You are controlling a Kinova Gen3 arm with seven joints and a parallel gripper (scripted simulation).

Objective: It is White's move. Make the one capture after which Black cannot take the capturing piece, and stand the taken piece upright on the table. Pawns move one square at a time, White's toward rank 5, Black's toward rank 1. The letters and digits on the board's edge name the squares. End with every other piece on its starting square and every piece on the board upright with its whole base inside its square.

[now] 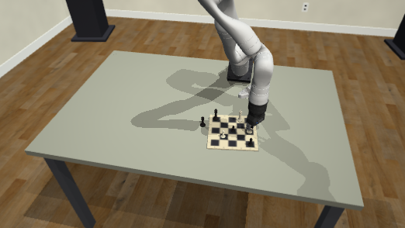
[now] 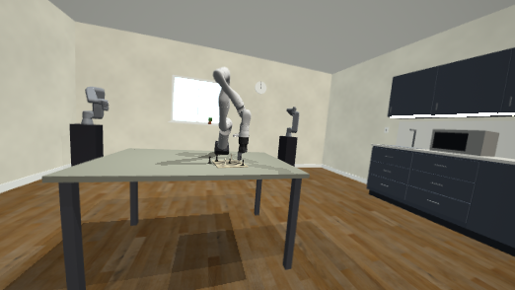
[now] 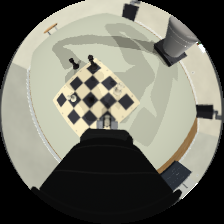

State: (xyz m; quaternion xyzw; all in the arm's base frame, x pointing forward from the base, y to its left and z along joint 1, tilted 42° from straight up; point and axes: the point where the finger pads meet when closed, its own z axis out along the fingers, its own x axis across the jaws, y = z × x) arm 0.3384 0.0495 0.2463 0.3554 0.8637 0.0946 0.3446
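Now: hand 80 mm to the left of the chessboard and 40 mm above it.
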